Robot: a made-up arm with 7 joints.
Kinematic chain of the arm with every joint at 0, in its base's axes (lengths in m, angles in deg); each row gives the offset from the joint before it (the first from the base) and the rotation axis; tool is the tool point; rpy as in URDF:
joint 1: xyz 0 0 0.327 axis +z
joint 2: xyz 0 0 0 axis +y
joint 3: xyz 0 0 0.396 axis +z
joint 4: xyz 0.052 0 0 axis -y
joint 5: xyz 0.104 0 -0.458 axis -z
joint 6: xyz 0 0 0 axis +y
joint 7: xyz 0.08 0 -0.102 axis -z
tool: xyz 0 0 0 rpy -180 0 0
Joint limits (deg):
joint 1: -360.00..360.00
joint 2: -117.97..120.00
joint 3: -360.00..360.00
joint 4: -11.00..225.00
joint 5: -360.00..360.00
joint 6: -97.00..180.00
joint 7: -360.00..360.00
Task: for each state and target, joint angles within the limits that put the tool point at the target. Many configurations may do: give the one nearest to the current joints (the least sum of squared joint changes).
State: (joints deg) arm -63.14 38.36 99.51 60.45 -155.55 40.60 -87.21
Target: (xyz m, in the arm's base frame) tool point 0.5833 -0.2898 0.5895
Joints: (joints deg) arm -103.16 46.44 98.04 69.19 -155.53 40.56 -87.21
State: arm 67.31 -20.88 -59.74 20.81 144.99 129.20 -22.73
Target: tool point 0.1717 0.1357 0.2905
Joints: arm 70.26 -16.66 -57.84 -8.58 141.82 127.83 -22.73
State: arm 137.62 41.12 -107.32 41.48 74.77 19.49 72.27
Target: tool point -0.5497 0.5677 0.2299
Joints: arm 179.89 66.89 -59.50 86.16 71.91 26.72 72.27
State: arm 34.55 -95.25 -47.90 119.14 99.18 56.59 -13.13
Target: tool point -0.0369 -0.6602 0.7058
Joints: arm 39.42 -95.68 -52.94 80.60 95.71 57.53 -13.13
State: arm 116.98 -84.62 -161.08 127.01 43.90 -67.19 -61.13
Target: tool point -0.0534 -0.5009 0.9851
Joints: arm 92.81 -36.78 -165.79 163.53 43.23 -82.20 -61.13
